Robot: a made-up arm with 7 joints.
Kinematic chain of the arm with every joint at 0, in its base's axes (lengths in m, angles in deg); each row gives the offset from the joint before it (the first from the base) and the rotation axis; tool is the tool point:
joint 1: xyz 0 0 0.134 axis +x
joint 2: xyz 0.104 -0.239 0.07 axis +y
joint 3: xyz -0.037 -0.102 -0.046 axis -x
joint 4: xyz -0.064 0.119 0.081 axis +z
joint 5: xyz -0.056 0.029 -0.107 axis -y
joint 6: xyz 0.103 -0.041 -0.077 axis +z
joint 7: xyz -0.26 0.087 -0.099 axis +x
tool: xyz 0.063 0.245 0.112
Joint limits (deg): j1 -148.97..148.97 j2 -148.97..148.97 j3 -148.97..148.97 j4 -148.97..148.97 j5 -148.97..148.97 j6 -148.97..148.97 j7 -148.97..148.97
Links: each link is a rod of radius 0.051 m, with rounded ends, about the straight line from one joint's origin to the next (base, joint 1, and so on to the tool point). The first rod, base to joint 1, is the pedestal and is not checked.
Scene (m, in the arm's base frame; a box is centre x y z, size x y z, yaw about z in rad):
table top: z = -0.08
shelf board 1: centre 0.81 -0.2 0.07 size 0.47 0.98 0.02 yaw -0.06
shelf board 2: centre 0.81 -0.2 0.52 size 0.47 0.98 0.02 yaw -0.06
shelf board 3: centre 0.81 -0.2 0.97 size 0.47 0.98 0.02 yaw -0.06
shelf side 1: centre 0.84 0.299 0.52 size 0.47 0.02 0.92 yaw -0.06
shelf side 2: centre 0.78 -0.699 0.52 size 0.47 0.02 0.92 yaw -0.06
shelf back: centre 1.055 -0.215 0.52 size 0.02 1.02 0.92 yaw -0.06
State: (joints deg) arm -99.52 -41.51 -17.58 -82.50 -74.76 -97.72 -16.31
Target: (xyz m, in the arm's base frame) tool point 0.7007 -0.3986 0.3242
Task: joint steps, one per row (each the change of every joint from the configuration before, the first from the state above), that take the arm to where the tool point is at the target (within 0.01 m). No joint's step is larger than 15 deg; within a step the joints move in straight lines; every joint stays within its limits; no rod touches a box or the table.
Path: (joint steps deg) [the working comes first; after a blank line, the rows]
Joints at the target: -70.34 -65.47 29.90 -79.23 -81.80 -111.35 -39.36
Straight joint move there: clear.

1: 7.30 -5.99 11.87 0.82 -1.76 -3.41 -5.76
2: 7.29 -5.99 11.87 0.82 -1.76 -3.40 -5.76
3: 7.30 -5.99 11.87 0.81 -1.76 -3.41 -5.77
4: 7.29 -5.99 11.87 0.82 -1.76 -3.41 -5.76

